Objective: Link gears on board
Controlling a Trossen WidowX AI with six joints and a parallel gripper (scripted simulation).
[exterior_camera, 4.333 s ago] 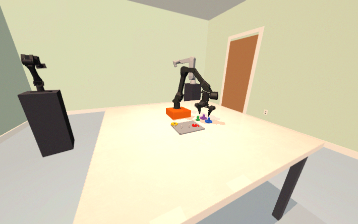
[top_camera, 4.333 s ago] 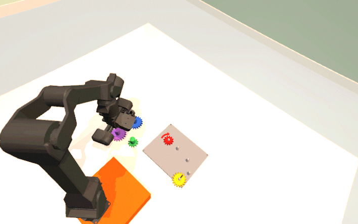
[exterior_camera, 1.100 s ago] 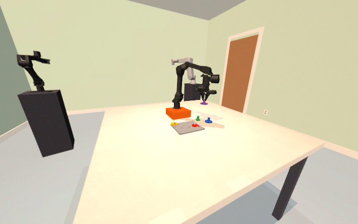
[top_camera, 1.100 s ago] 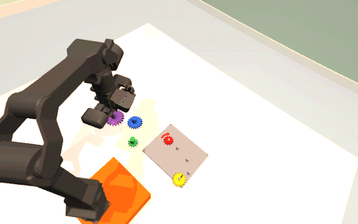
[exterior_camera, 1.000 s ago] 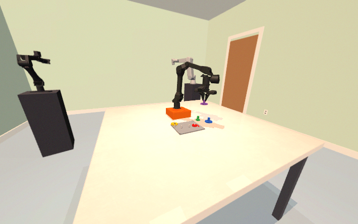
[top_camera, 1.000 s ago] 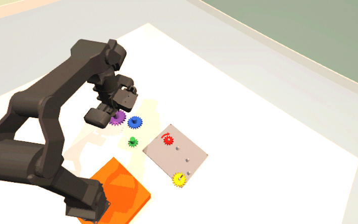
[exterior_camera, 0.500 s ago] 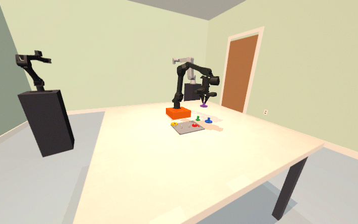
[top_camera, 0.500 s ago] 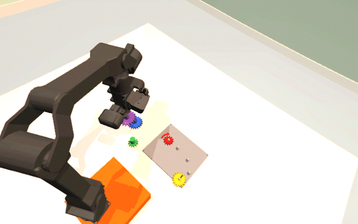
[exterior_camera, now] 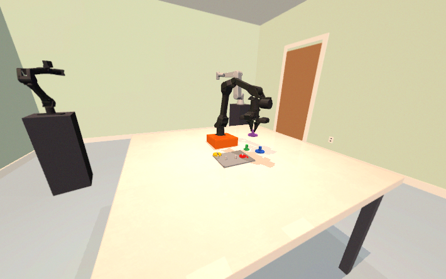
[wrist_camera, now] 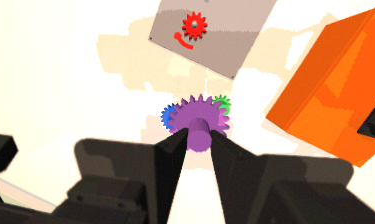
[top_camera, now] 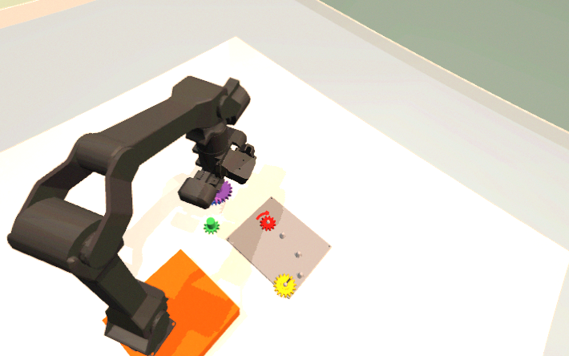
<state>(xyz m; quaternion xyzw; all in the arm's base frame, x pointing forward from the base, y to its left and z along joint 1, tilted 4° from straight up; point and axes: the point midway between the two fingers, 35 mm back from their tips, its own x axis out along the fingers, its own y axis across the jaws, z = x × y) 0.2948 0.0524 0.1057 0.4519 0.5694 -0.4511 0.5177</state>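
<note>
Now: gripper tip 10 mm short of the grey board, 170 mm to the left of it and 140 mm above it. The rest, counted from my gripper tip: small green gear: 40 mm behind, 130 mm below; then blue gear: 30 mm ahead, 50 mm to the left, 130 mm below; then purple gear: 10 mm below.
</note>
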